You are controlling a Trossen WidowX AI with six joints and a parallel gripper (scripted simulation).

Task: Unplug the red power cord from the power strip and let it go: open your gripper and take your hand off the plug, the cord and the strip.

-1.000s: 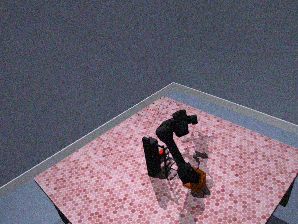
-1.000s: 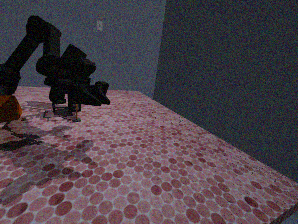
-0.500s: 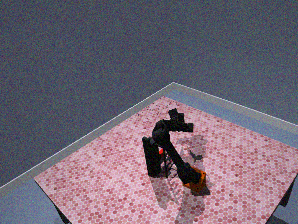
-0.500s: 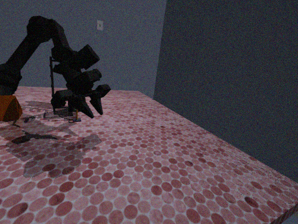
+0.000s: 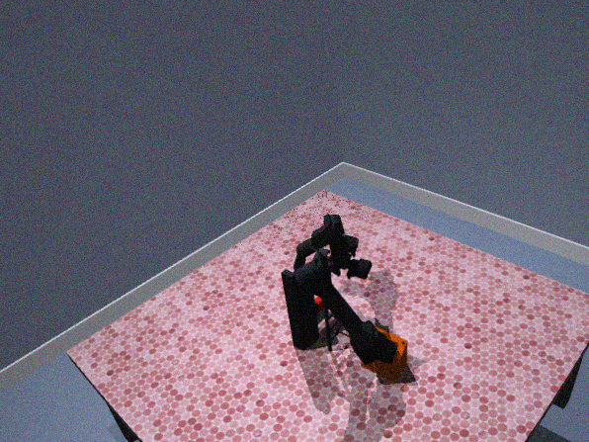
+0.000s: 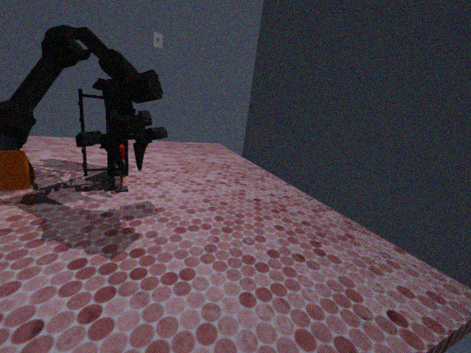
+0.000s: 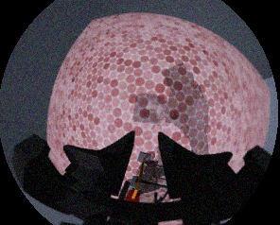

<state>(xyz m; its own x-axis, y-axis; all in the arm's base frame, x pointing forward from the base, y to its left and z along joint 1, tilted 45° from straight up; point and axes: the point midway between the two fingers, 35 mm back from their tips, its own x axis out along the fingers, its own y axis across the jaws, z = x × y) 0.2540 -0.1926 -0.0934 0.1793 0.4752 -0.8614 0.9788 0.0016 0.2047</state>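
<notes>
My gripper tip is now 1 cm past the red plug, 17 cm to the right of it and 2 cm below it.
</notes>
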